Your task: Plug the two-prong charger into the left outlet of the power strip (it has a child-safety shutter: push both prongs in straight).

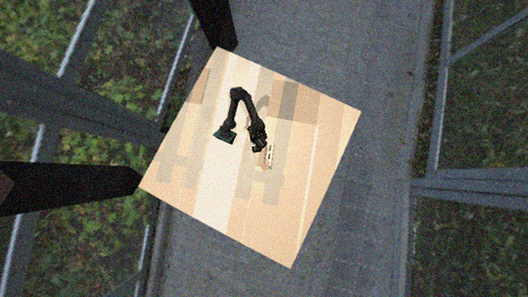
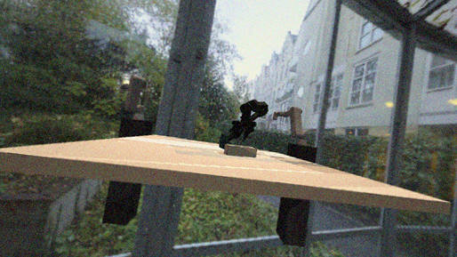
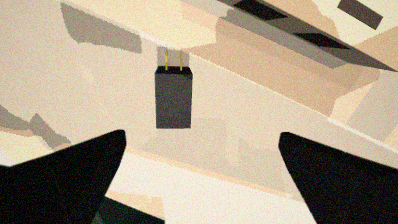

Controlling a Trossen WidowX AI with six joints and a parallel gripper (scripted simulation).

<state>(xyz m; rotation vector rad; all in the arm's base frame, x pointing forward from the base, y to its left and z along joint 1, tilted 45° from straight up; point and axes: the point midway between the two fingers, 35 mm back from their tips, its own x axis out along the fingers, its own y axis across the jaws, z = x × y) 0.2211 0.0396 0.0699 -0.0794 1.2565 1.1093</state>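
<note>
Now: gripper tip 80 mm above the black two-prong charger and 20 mm to the right of it.
</note>
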